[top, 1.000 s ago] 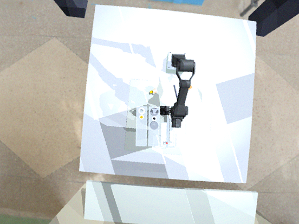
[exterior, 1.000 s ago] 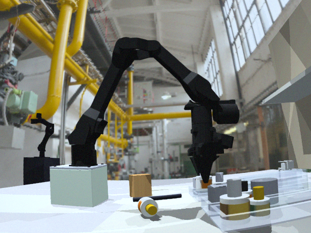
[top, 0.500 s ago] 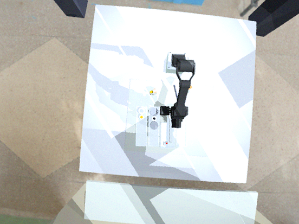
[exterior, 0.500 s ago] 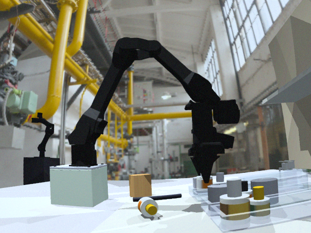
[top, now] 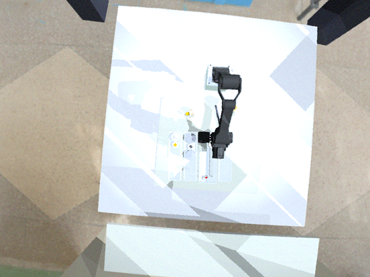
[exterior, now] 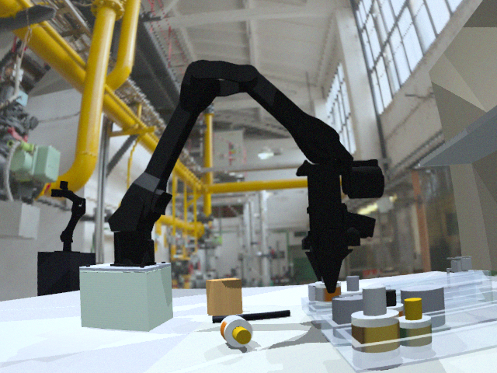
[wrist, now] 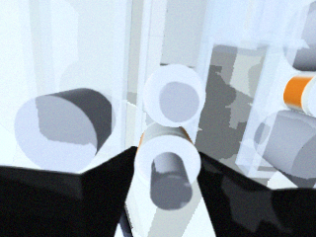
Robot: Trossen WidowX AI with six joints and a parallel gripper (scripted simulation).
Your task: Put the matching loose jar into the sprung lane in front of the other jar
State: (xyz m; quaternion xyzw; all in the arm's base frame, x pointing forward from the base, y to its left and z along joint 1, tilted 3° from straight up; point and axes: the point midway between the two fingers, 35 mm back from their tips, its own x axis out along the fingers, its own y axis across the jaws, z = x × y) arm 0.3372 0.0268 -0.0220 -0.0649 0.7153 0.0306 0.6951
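Now: the black rod 13 cm behind my gripper tip, 2 cm to the left of it and 4 cm below it. The rest, counted from my gripper tip: clear rack (15 cm ahead, 3 cm below); wooden block (20 cm behind, 8 cm to the left, 1 cm below).
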